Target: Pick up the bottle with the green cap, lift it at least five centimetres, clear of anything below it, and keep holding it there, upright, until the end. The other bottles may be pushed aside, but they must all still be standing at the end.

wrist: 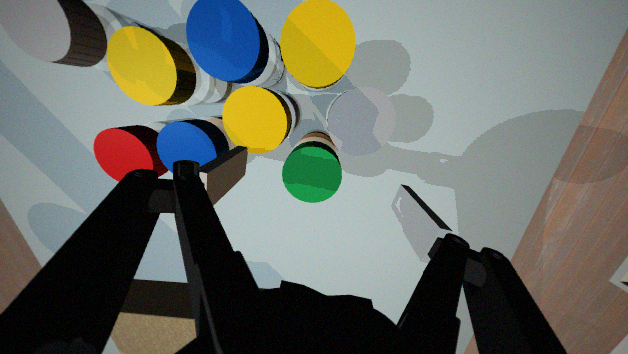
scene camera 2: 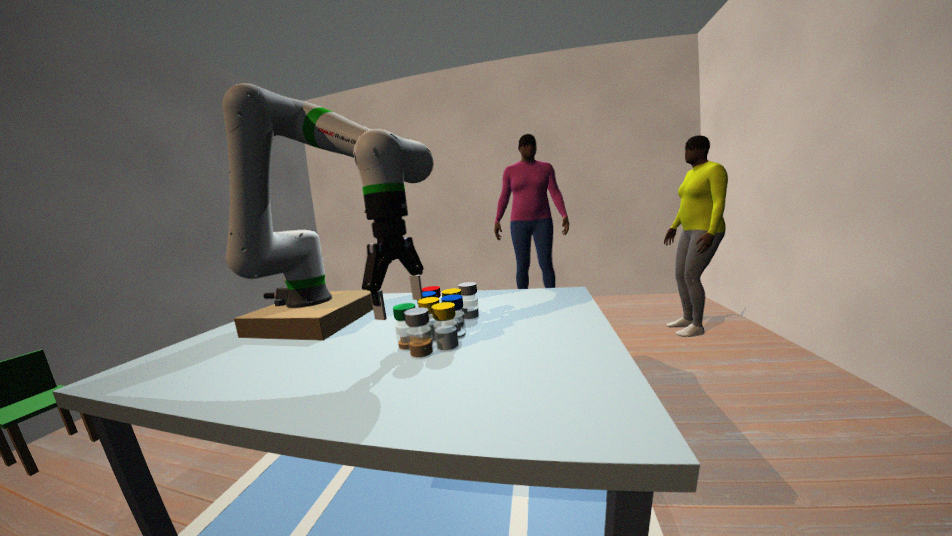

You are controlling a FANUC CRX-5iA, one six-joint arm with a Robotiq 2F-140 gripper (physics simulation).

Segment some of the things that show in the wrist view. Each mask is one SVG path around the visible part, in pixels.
My gripper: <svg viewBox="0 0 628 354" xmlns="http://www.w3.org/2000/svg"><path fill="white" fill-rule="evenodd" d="M0 314L0 354L102 354L160 213L174 213L196 330L196 338L175 354L455 354L461 322L456 317L462 285L479 354L567 354L510 261L499 251L488 247L483 247L480 252L470 249L469 244L464 239L451 234L452 230L409 186L400 184L390 211L420 261L428 263L423 271L397 325L383 313L374 309L372 300L354 295L328 296L305 285L281 280L280 288L260 291L240 251L234 252L213 207L245 176L248 148L243 146L237 146L202 166L198 162L191 160L176 161L173 163L173 179L159 179L158 172L149 169L136 169L128 172Z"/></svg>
A red-capped bottle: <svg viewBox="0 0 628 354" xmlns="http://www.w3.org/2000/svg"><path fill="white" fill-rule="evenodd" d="M195 118L150 122L145 125L105 129L94 140L95 157L101 168L118 182L128 172L136 169L154 170L158 172L158 177L162 176L169 170L164 166L157 152L156 143L159 132L169 123L193 120Z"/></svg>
A green-capped bottle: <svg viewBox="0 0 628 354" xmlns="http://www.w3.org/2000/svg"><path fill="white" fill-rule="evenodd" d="M320 129L309 130L299 138L282 169L283 183L288 192L298 200L308 203L317 203L329 199L337 192L342 181L338 149L332 142L329 133Z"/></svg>
